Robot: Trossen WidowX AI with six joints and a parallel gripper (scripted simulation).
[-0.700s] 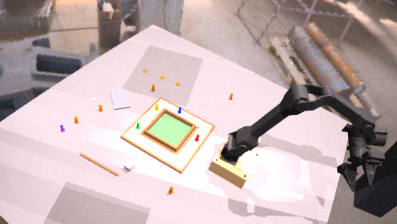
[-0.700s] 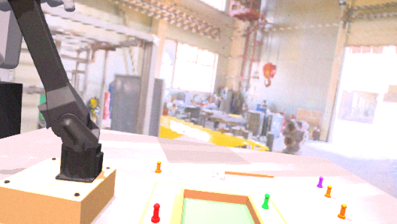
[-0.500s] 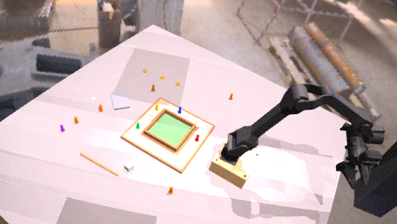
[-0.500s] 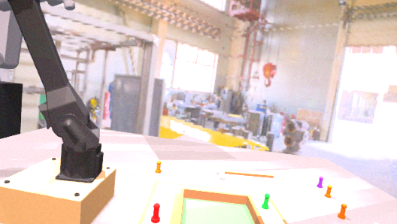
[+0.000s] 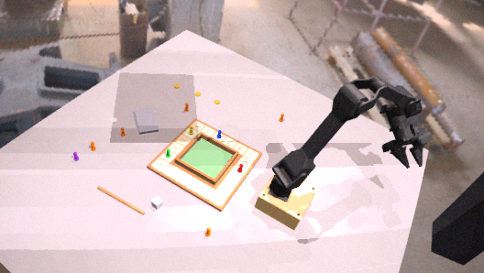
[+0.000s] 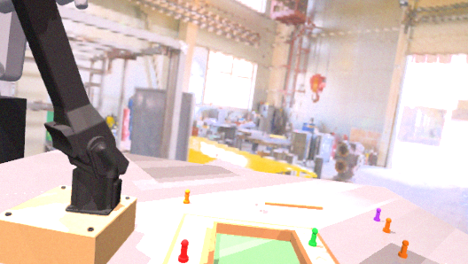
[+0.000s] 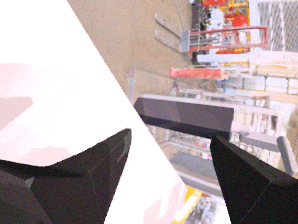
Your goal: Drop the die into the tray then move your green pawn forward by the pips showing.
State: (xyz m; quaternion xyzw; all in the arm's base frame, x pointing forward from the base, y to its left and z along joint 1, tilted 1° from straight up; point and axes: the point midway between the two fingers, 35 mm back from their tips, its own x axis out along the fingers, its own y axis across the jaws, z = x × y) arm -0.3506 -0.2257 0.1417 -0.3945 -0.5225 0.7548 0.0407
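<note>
My gripper tip is now 750 mm short of the yellow pawn, 100 mm to the right of it and 160 mm above it. From my gripper tip the other things lie so: blue pawn: 650 mm ahead, 60 mm to the left, 160 mm below; green pawn: 760 mm ahead, 230 mm to the left, 160 mm below; red pawn: 520 mm ahead, 160 mm to the left, 160 mm below.
</note>
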